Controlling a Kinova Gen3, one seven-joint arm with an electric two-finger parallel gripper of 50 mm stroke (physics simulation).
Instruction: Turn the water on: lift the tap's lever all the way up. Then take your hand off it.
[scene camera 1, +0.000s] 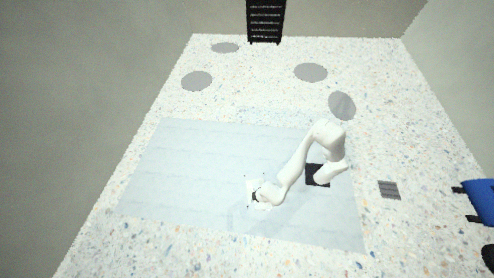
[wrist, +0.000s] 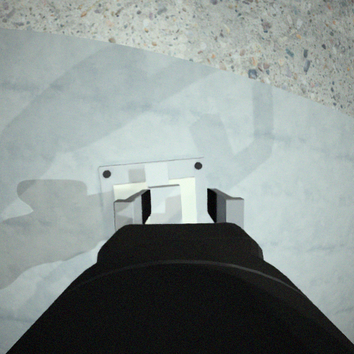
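Seen in the pictures: arm's base, origin of the base link: (scene camera 1: 319, 178).
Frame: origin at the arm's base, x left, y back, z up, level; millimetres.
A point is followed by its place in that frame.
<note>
The tap's pale base plate (scene camera 1: 251, 184) {y -473, x 164, z 2 mm} (wrist: 110, 184) lies on the light blue surface, with dark round dots at its corners and a cream panel (wrist: 189, 192) on it. A white raised block (wrist: 165, 195) shows over the panel, between the open fingers in the wrist view. A smaller white part (wrist: 157, 173) shows at its far side. Which part is the lever, and how far it is lifted, I cannot tell. My gripper (scene camera 1: 254, 195) {y -410, x 286, z 145 mm} (wrist: 178, 200) is open and holds nothing. It is over the plate, and its dark body hides the near part of the tap.
The light blue table top (scene camera 1: 175, 155) {y -1144, x 81, z -11 mm} (wrist: 300, 165) bears the arm's black base plate (scene camera 1: 312, 176) {y -52, x -2, z 0 mm}. A speckled floor (scene camera 1: 410, 120) (wrist: 240, 30) surrounds it. A black slatted rack (scene camera 1: 265, 36) stands at the back, and a blue object (scene camera 1: 481, 200) is at the right edge.
</note>
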